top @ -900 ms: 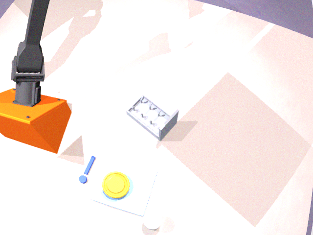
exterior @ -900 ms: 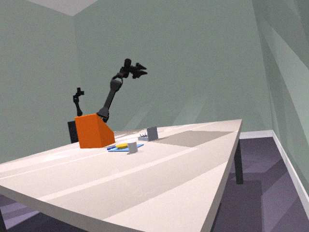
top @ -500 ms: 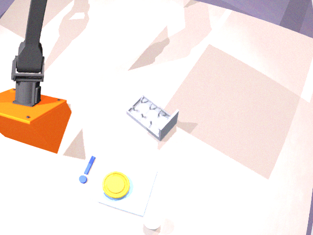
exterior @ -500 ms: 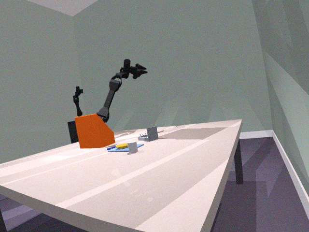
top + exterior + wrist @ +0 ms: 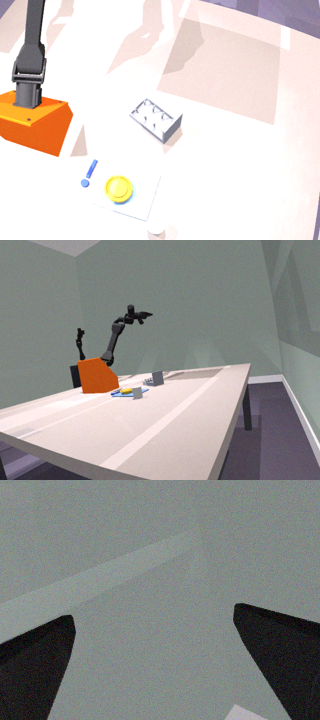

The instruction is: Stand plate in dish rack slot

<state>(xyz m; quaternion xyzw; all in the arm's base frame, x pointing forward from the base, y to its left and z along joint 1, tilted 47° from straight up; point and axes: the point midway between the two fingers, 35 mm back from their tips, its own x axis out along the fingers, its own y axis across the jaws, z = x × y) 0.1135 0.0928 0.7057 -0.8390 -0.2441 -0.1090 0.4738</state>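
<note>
The yellow plate lies 80 mm ahead of my gripper tip, 740 mm to the right of it and 510 mm below it. From my gripper tip the other things lie so: grey dish rack: 140 mm ahead, 540 mm to the right, 510 mm below; then pale blue mat: 100 mm ahead, 740 mm to the right, 530 mm below; then white cup: 190 mm ahead, 830 mm to the right, 500 mm below.
</note>
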